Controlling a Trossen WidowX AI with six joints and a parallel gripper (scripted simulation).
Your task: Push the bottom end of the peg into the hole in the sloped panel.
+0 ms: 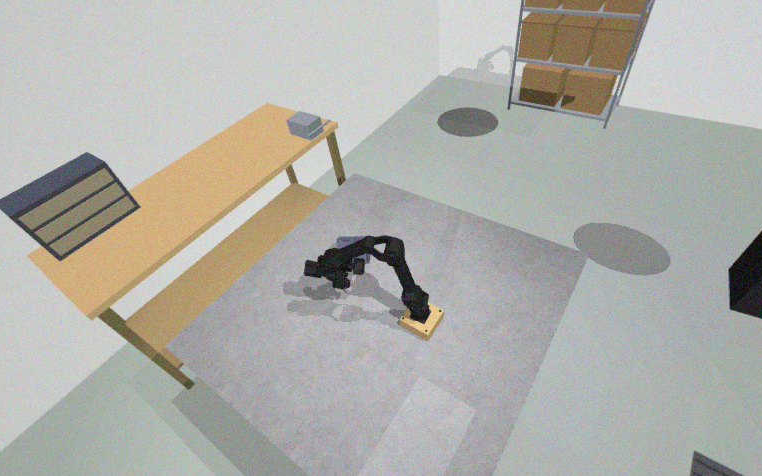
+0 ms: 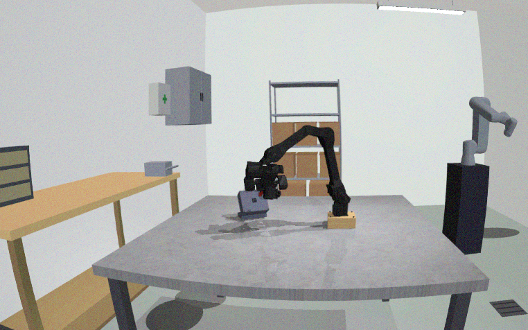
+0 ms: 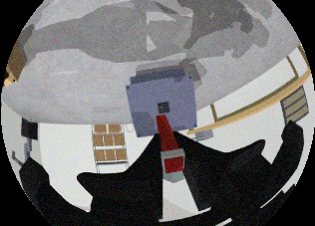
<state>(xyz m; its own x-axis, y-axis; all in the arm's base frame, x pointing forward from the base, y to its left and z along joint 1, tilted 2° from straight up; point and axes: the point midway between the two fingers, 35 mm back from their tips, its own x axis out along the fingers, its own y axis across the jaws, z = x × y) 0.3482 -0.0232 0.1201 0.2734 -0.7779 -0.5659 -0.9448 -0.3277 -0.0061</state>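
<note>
Now: the sloped panel 110 mm to the right of my gripper tip, 70 mm below it and 50 mm ahead of it. Round my gripper tip: red peg (10 mm to the left, 10 mm above).
</note>
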